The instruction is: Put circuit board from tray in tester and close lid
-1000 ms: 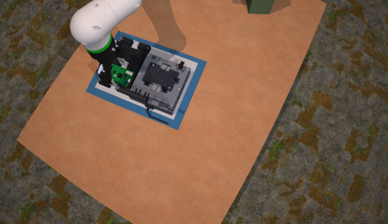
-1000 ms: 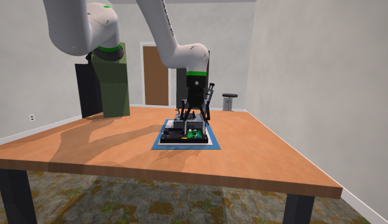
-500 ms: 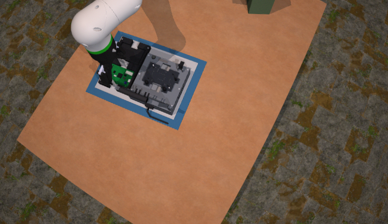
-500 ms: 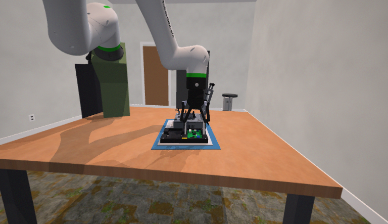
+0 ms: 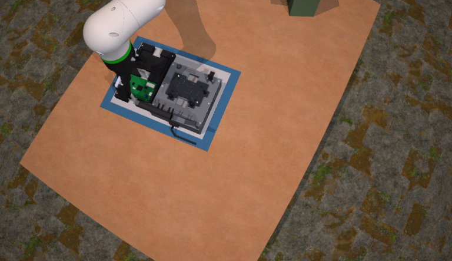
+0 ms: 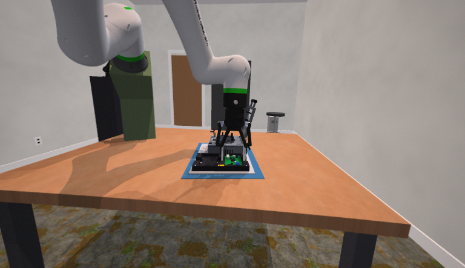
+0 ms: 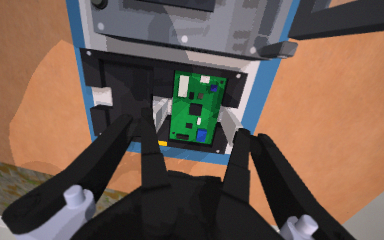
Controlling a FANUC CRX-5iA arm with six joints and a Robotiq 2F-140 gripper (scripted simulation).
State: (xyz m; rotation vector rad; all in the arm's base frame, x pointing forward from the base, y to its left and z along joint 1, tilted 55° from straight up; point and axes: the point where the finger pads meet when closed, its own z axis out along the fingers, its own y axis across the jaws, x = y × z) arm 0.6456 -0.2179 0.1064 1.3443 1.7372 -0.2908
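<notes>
My gripper is now 2 cm above the green circuit board. From my hand the other things lie so: lid: 17 cm to the left, 14 cm above, 8 cm ahead; pin plate: 18 cm to the left, 4 cm behind, 3 cm above; latch hook: 23 cm to the left, 11 cm behind, 5 cm above.
</notes>
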